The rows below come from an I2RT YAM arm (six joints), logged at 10 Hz.
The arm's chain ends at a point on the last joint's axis. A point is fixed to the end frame.
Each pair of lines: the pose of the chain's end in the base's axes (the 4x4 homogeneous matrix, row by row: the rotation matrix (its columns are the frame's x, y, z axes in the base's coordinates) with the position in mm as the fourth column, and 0 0 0 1 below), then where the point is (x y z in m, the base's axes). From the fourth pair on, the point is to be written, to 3 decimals.
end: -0.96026, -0.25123, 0.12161, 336.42; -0.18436, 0.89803, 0.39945, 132.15; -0.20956, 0.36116, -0.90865, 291.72; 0, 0, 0, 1
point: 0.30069 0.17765 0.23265
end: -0.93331, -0.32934, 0.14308, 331.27; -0.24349, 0.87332, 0.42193, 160.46; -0.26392, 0.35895, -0.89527, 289.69; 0, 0, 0, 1
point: 0.29580 0.20450 0.22938
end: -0.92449, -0.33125, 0.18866, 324.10; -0.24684, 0.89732, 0.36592, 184.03; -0.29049, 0.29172, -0.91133, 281.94; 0, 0, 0, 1
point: 0.29199 0.22485 0.21761
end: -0.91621, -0.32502, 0.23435, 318.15; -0.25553, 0.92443, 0.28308, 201.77; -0.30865, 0.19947, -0.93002, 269.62; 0, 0, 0, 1
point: 0.290 0.237 0.201
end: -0.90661, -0.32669, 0.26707, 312.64; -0.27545, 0.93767, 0.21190, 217.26; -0.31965, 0.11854, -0.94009, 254.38; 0, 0, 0, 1
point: 0.287 0.248 0.182
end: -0.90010, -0.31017, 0.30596, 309.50; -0.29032, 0.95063, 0.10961, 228.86; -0.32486, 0.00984, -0.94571, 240.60; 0, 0, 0, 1
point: 0.287 0.252 0.165
